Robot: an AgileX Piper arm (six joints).
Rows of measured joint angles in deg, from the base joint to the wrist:
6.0, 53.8, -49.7, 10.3, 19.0, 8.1
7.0, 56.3, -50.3, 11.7, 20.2, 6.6
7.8, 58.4, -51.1, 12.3, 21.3, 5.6
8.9, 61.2, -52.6, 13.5, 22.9, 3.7
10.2, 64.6, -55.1, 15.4, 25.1, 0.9
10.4, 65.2, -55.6, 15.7, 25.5, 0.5
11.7, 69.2, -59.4, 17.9, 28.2, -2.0
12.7, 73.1, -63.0, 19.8, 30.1, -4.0
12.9, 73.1, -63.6, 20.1, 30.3, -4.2
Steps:
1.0, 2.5, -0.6, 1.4, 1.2, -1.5
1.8, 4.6, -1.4, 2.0, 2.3, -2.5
2.9, 7.4, -2.9, 3.2, 3.9, -4.4
4.2, 10.8, -5.4, 5.1, 6.1, -7.2
4.4, 11.4, -5.9, 5.4, 6.5, -7.6
5.7, 15.4, -9.7, 7.6, 9.2, -10.1
6.7, 19.3, -13.3, 9.5, 11.1, -12.1
6.9, 19.3, -13.9, 9.8, 11.3, -12.3

